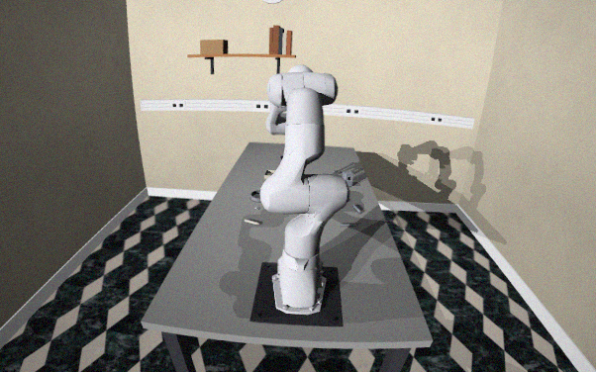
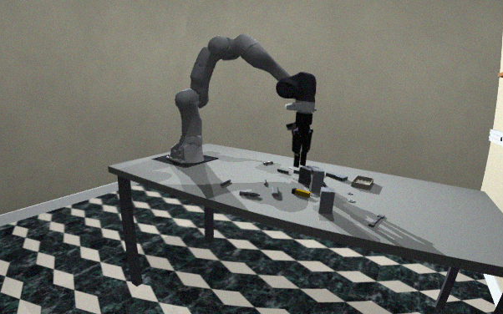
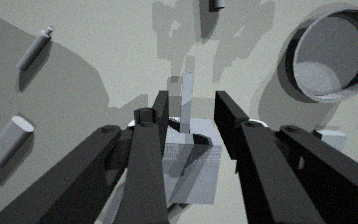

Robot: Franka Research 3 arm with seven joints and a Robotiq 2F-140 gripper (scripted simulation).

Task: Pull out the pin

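Now: hand 10 mm short of the grey square pin, 10 mm to the left of it and 60 mm above it. Round my hand: round dish 10 mm ahead, 160 mm to the left, 80 mm below; grey block 50 mm ahead, 20 mm to the right, 60 mm below; grey rod 110 mm behind, 60 mm to the left, 90 mm below.
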